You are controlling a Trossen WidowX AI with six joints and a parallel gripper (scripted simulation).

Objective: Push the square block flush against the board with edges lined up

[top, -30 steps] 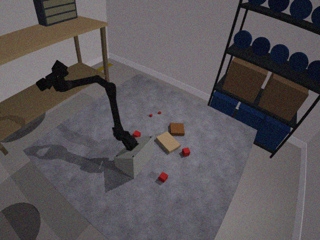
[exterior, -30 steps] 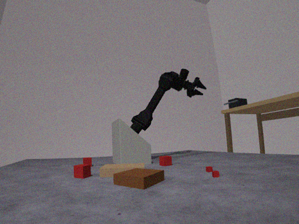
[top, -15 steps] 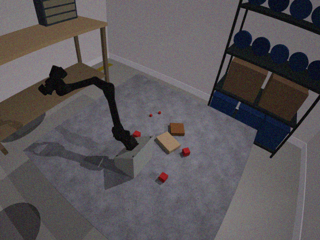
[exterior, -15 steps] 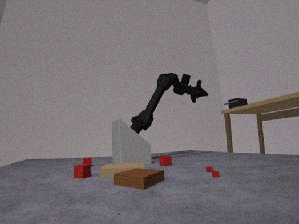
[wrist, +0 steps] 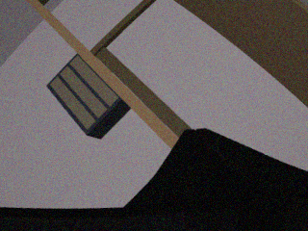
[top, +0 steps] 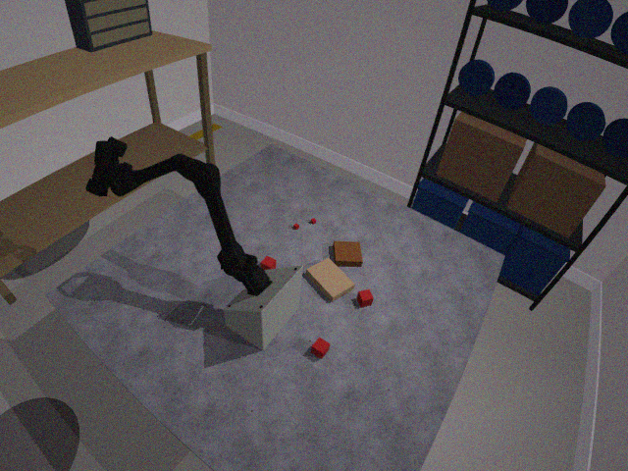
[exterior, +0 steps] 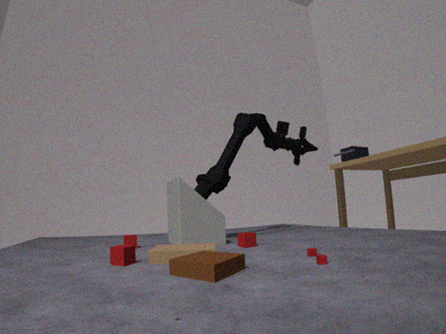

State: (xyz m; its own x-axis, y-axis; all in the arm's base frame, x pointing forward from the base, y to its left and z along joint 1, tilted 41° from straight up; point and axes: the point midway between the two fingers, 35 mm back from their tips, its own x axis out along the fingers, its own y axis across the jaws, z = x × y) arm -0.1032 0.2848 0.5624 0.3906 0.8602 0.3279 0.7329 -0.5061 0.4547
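My gripper tip is 660 mm to the left of the brown square block, 530 mm short of it and 360 mm above it. From my gripper tip the other things lie so: board 690 mm to the right, 380 mm ahead, 360 mm below.
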